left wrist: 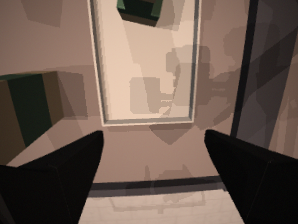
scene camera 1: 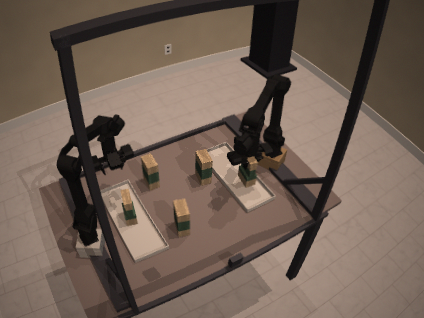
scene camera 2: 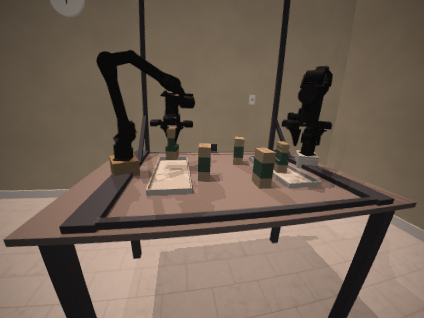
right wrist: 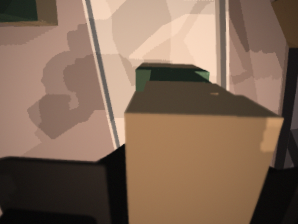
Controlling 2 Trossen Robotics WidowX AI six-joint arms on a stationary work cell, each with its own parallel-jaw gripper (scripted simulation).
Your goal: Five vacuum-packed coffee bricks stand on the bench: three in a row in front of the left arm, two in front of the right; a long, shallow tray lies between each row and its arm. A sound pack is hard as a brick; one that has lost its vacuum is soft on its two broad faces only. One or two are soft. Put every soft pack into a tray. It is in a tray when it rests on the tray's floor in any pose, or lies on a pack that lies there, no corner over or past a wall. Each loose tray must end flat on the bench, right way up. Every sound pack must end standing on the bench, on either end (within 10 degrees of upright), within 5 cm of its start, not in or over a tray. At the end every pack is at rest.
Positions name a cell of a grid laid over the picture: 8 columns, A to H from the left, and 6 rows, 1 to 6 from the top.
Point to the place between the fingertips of the right gripper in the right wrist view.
E4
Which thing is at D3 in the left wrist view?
A tray.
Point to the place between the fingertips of the left gripper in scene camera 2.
At F3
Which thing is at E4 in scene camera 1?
A tray.
